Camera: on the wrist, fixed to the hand. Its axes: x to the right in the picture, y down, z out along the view.
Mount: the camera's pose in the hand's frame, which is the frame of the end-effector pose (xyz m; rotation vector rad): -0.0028 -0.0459 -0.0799 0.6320 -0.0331 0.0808
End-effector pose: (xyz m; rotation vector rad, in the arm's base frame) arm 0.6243 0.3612 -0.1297 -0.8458 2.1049 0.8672
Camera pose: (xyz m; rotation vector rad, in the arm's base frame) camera 0.6330 0.2746 -0.0995 -0.4081 2.1991 0.2108
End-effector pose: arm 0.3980 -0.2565 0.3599 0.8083 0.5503 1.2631
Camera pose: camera 0.3651 -0.2455 0.2745 1.3838 0.9176 1.1525
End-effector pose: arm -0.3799 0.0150 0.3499 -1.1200 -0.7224 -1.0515
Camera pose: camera -0.4267 -0.0637 0.3394 -0.6127 -0.9430 -0.6617
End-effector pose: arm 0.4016 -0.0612 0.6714 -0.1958 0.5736 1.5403
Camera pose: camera 0.4283 -0.1031 0.5938 0.3385 1.0183 1.3642
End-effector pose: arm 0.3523 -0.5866 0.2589 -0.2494 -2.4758 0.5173
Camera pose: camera 0.3987 -0.6045 0.3365 -0.0828 -2.2026 1.3013
